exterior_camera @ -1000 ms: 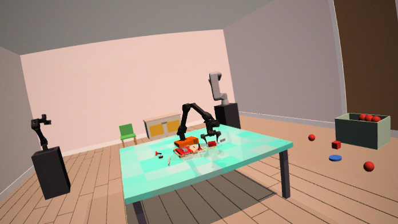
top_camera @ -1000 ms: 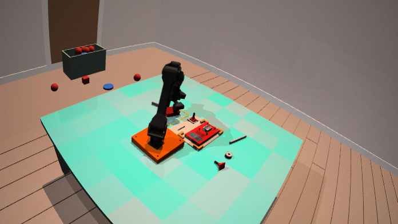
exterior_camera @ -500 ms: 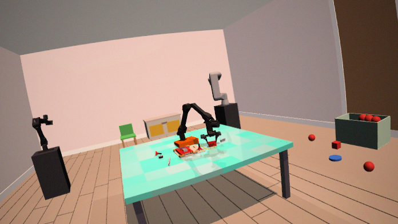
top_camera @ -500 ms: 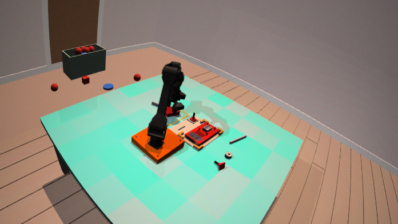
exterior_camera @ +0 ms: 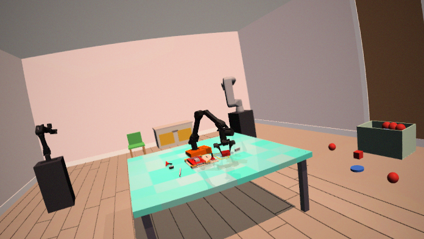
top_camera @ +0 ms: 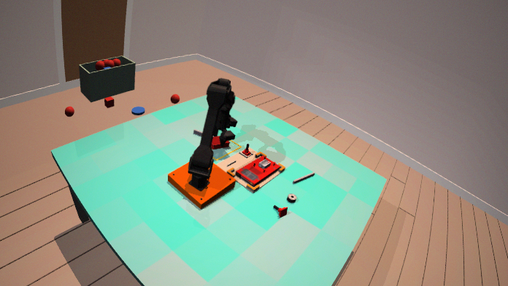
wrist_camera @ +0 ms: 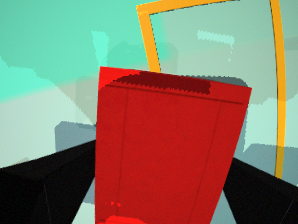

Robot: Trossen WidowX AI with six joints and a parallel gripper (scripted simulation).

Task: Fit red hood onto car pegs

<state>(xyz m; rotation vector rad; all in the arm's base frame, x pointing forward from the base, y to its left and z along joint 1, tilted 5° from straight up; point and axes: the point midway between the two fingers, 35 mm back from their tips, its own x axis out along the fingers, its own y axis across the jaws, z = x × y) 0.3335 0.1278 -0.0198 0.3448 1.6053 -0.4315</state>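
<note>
My gripper tip is 2 cm past the grey engine block, 26 cm to the left of it and 1 cm below it. The rest, counted from my gripper tip: dark rod (5 cm ahead, 46 cm to the right); then wheel (12 cm behind, 46 cm to the right); then red hood (1 cm above).
</note>
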